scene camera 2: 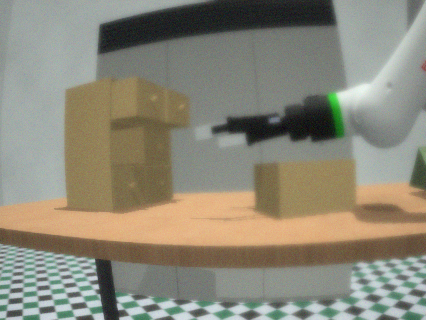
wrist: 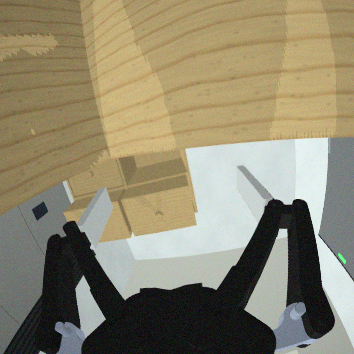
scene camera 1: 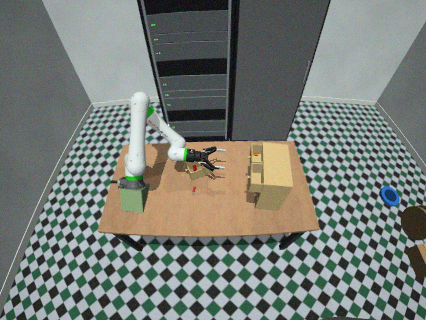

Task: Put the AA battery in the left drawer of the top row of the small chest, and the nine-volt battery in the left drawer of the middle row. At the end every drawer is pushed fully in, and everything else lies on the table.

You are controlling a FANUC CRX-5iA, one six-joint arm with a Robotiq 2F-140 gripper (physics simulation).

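Places are measured from the arm's base along level axes (x ahead, y left, z up), in millimetres.
Pixels of known places: gripper, fingertip midpoint: (scene camera 2: 208, 138) (wrist: 171, 187) (scene camera 1: 224, 159); arm's base, origin of the base link: (scene camera 1: 135, 186).
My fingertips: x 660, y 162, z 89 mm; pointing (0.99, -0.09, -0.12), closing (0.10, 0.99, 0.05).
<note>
Ahead of a thing's pixels: the offset from my fingertips to its top centre. "pt": to the spot under its first point. Level surfaces: height alone.
The small chest {309 mm ahead, 167 mm right, 175 mm up} (scene camera 1: 277, 167) (scene camera 2: 87, 150) stands on the table, drawers facing the arm. The top row's left drawer {pt 185 mm ahead, 5 mm right, 102 mm up} (scene camera 1: 252, 150) (scene camera 2: 125, 102) (wrist: 160, 215) is pulled out; a tiny orange thing {206 mm ahead, 19 mm right, 80 mm up} (scene camera 1: 256, 155) lies in it, too small to name. The top right drawer {214 mm ahead, 236 mm right, 165 mm up} (scene camera 2: 177, 107) (wrist: 119, 227) is out too. The middle row's left place (wrist: 160, 167) shows as a recess. A red thing {227 mm back, 34 mm left, 135 mm down} (scene camera 1: 195, 168) is at the open wooden box {207 mm back, 24 mm left, 58 mm down} (scene camera 1: 200, 175) (scene camera 2: 317, 187); another small red thing {227 mm back, 157 mm right, 141 mm down} (scene camera 1: 194, 189) lies on the table. My gripper (scene camera 1: 222, 159) (scene camera 2: 217, 136) (wrist: 171, 187) is open and empty, above the table between box and chest.
A wooden surface {pt 121 mm back, 46 mm left, 79 mm down} (wrist: 220, 75) fills the upper wrist view, close to the camera. The arm's green base block (scene camera 1: 133, 199) stands at the left of the table {156 mm down} (scene camera 1: 165, 220) (scene camera 2: 210, 230). A dark server rack (scene camera 1: 192, 80) stands behind the table.
</note>
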